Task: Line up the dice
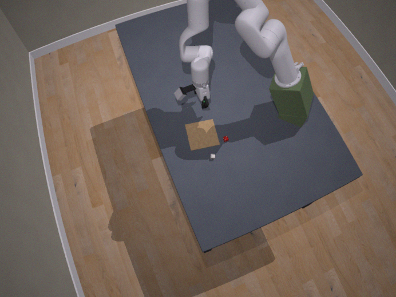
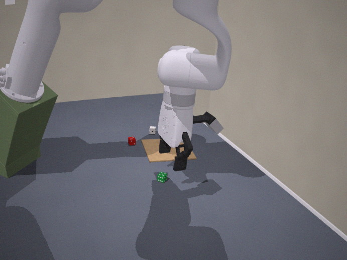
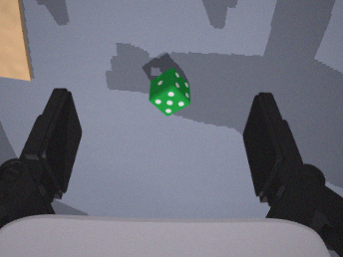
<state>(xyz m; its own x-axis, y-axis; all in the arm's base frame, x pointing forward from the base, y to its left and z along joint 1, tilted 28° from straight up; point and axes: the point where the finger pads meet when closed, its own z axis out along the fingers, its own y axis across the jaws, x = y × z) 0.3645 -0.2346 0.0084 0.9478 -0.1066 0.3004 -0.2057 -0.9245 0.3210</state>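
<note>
Right now the green die is 50 mm below my hand and 30 mm behind it. Round my hand: mat (140 mm to the left, 90 mm ahead, 60 mm below); red die (220 mm to the left, 50 mm below, 10 mm ahead); white die (260 mm to the left, 120 mm ahead, 50 mm below).
</note>
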